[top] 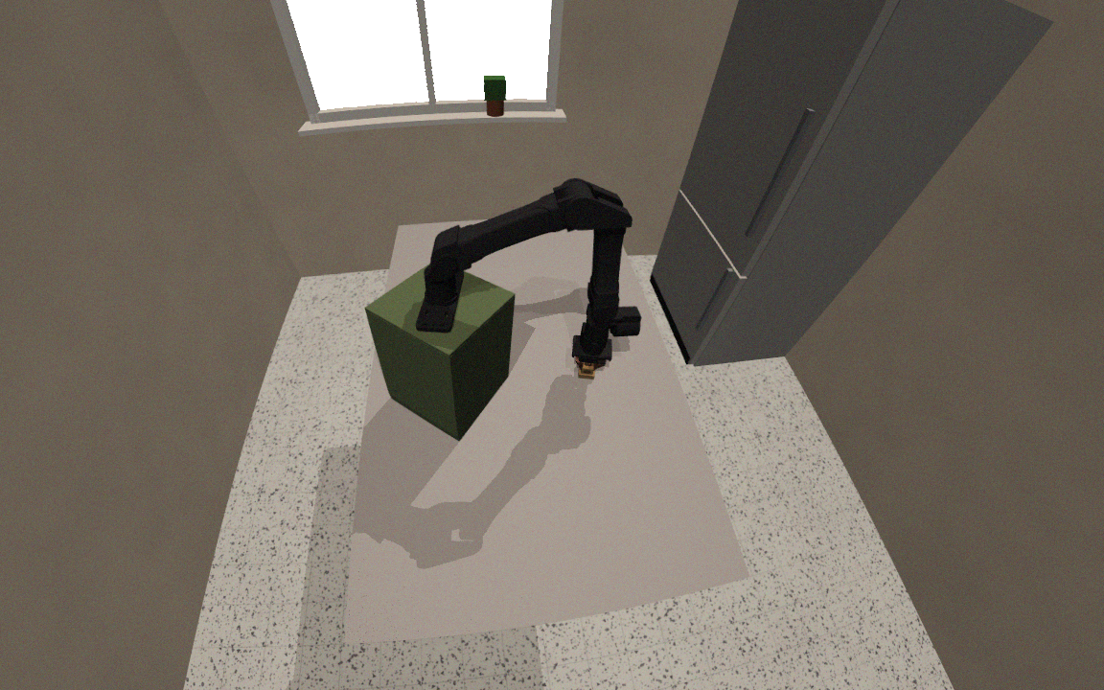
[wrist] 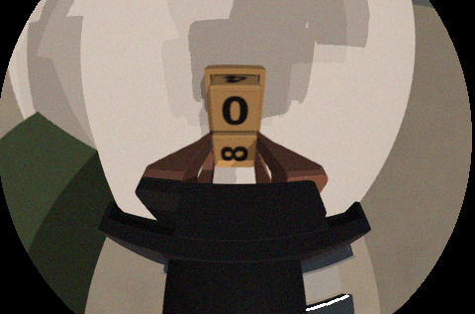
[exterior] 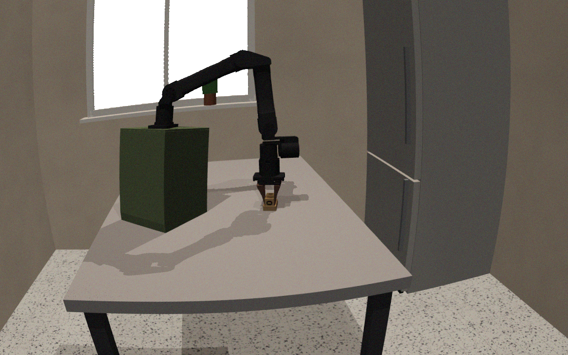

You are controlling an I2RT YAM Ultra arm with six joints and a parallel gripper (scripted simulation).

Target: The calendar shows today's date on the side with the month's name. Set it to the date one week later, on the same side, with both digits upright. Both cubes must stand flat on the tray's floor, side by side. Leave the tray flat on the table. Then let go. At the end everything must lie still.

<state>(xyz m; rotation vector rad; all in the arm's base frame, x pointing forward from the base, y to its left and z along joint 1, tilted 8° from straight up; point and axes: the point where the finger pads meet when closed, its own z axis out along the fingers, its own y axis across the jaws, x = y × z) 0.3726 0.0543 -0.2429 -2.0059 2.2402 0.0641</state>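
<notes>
Right now my hand is 2 cm to the right of the wooden tray and 2 cm above it.
</notes>
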